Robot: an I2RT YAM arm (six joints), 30 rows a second.
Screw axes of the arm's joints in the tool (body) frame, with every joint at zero. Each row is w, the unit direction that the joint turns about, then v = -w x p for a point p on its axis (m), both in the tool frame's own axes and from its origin. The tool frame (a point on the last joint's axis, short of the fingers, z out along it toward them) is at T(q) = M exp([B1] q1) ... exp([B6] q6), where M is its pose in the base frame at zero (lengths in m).
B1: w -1 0 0 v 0 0.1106 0
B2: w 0 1 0 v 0.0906 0 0.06
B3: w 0 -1 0 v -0.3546 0 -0.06
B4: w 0 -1 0 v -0.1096 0 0
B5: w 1 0 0 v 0 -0.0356 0
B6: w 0 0 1 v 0 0 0
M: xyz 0.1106 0 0.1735 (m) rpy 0 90 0 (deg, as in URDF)
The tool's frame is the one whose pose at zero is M.
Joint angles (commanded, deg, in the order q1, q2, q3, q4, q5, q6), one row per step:
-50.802, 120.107, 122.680, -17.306, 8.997, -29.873
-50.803, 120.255, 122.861, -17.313, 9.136, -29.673
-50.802, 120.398, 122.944, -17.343, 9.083, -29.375
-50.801, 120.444, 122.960, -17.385, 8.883, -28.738
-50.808, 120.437, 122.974, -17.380, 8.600, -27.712
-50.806, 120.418, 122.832, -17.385, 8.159, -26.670
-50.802, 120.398, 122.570, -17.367, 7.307, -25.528
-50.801, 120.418, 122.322, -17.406, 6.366, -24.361
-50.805, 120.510, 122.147, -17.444, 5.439, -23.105
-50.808, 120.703, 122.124, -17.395, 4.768, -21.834
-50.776, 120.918, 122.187, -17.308, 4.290, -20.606
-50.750, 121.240, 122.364, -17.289, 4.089, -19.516
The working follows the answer.
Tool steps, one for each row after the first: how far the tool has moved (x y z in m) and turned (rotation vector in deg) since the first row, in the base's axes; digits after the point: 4 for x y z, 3 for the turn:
0.0003, -0.0005, -0.0002, 0.054, -0.157, -0.186
0.0007, -0.0009, -0.0009, 0.276, -0.361, -0.209
0.0009, -0.0010, -0.0013, 0.672, -0.888, -0.175
0.0010, -0.0009, -0.0011, 1.198, -1.818, -0.167
0.0013, -0.0008, -0.0019, 1.885, -2.691, -0.006
0.0018, -0.0006, -0.0033, 2.782, -3.656, 0.521
0.0024, -0.0004, -0.0050, 3.791, -4.599, 1.114
0.0032, -0.0005, -0.0070, 4.858, -5.606, 1.657
0.0041, -0.0010, -0.0086, 5.784, -6.659, 1.952
0.0052, -0.0015, -0.0099, 6.578, -7.698, 2.111
0.0064, -0.0023, -0.0115, 7.289, -8.539, 2.028

Tool pose at each row, in the base's axes (x y z in m, rotation vector in deg; rounded; the steps above come from the unrounded poses):
0.3117, -0.3910, 0.3851, 27.309, 110.054, -63.275
0.3120, -0.3915, 0.3849, 27.599, 109.943, -63.277
0.3124, -0.3920, 0.3842, 27.839, 109.906, -63.001
0.3126, -0.3920, 0.3838, 28.269, 109.699, -62.390
0.3127, -0.3920, 0.3839, 28.978, 109.219, -61.503
0.3130, -0.3918, 0.3832, 29.589, 108.890, -60.396
0.3135, -0.3916, 0.3818, 29.984, 108.619, -58.827
0.3142, -0.3915, 0.3800, 30.357, 108.425, -57.127
0.3150, -0.3916, 0.3781, 30.835, 108.194, -55.380
0.3159, -0.3921, 0.3764, 31.497, 107.818, -53.899
0.3170, -0.3925, 0.3751, 32.211, 107.361, -52.632
0.3181, -0.3934, 0.3735, 33.032, 107.017, -51.675

